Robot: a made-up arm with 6 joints.
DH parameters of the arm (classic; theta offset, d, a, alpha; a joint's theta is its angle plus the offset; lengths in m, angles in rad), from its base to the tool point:
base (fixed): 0.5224 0 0.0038 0
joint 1: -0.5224 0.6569 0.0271 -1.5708
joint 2: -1.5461 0 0.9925 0
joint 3: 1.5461 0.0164 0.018 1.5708
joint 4: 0 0.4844 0.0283 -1.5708
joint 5: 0 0.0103 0.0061 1.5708
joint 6: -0.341 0 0.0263 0
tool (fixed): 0.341 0.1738 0 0
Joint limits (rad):
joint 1: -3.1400..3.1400
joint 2: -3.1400..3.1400
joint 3: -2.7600..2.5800
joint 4: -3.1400..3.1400
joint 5: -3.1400..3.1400
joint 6: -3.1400..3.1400
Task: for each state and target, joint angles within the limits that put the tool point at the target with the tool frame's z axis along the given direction. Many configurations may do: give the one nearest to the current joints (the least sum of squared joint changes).
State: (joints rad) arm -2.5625 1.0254 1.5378 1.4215 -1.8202 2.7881
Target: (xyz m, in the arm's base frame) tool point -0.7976 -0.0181 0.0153 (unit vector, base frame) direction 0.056 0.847 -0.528
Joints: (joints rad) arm -2.9843 1.6625 1.9004 1.5172 -0.9777 2.7921
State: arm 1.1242 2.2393 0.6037 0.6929 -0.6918 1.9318
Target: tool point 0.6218 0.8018 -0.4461 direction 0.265 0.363 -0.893
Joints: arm 0.8582 2.0272 0.9499 -0.1239 -0.3026 1.9482
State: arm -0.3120 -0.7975 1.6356 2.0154 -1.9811 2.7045
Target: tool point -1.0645 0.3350 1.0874 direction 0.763 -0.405 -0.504
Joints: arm -0.3205 -1.4395 0.7913 2.7747 -2.7286 2.7409
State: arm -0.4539 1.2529 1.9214 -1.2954 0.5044 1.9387
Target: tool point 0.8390 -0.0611 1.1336 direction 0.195 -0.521 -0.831
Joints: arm 0.0036 0.3772 1.7057 -0.6918 0.9576 1.9500
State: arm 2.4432 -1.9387 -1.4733 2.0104 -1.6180 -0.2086
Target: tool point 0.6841 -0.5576 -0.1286 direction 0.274 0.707 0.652
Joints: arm 2.3443 -2.0044 -1.0927 1.1789 -2.2987 -0.2022
